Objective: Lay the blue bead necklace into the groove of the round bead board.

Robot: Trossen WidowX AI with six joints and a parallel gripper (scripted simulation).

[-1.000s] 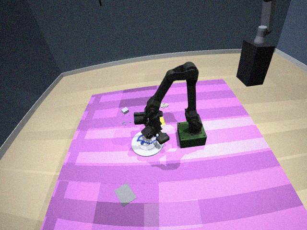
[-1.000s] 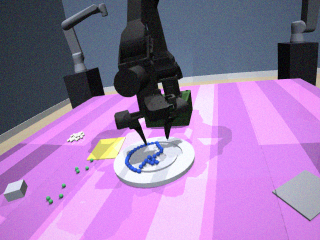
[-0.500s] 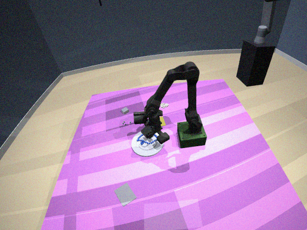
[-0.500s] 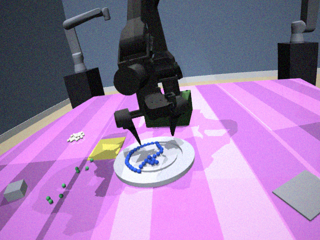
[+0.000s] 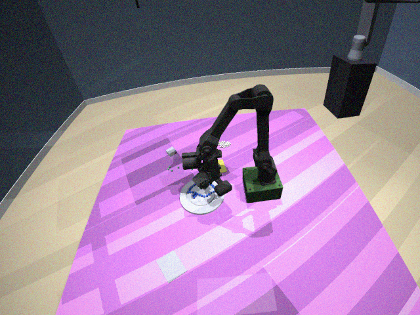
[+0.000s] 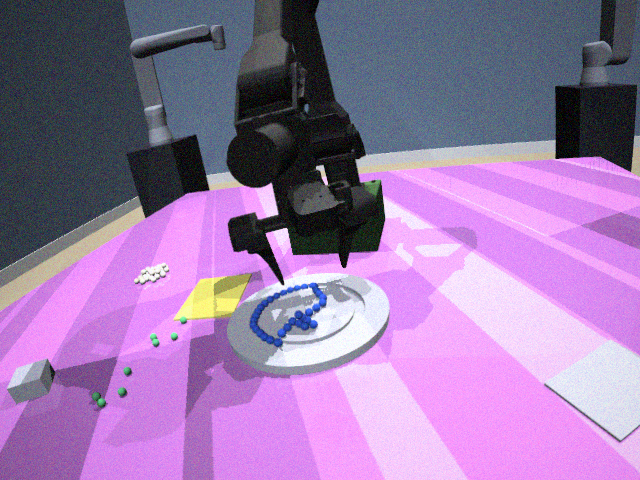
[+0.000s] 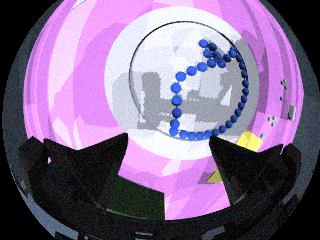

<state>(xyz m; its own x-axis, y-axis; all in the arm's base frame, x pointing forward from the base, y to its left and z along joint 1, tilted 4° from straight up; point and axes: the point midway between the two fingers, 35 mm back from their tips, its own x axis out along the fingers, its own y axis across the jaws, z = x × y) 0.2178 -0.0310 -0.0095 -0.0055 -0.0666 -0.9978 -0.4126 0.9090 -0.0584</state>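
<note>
Now: the round white bead board 70 mm ahead of my gripper tip and 20 mm below it. The rest, counted from my gripper tip: yellow sheet: 160 mm to the right, 20 mm below; grey tile: 210 mm ahead, 310 mm to the left, 20 mm below; cube: 210 mm ahead, 330 mm to the right, 10 mm below.
</note>
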